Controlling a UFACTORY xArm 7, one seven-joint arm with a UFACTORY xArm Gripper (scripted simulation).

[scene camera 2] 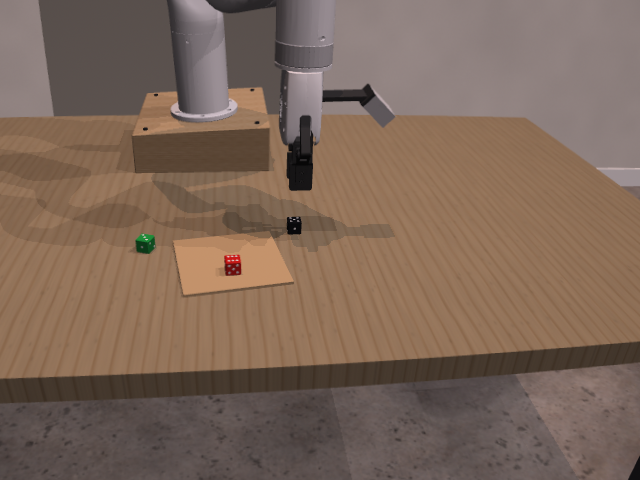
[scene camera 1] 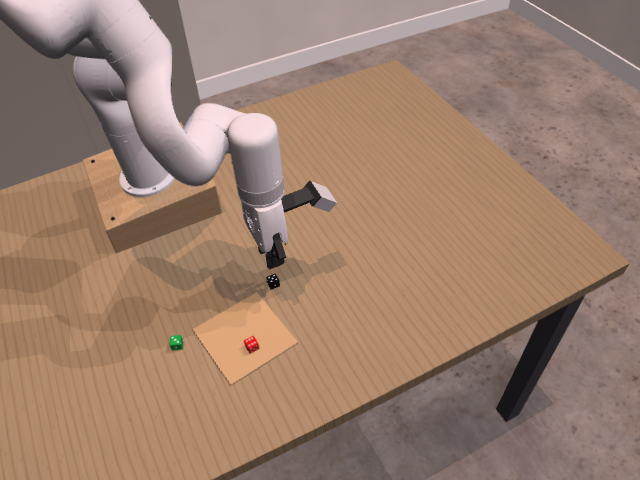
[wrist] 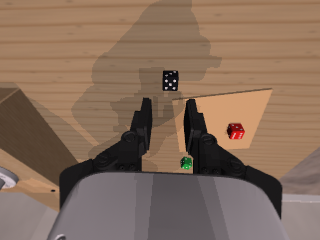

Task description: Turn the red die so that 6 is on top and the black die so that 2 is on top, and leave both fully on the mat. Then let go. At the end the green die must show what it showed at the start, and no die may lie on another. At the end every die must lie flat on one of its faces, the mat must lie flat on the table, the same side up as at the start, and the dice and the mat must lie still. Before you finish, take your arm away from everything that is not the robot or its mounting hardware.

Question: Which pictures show the tan mat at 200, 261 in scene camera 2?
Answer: Scene camera 2, scene camera 1 and the wrist view: all of them.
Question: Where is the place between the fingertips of my gripper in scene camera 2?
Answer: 298, 183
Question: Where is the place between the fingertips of my gripper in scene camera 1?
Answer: At 271, 258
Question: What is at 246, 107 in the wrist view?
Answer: A tan mat.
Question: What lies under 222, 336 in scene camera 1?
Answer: A tan mat.
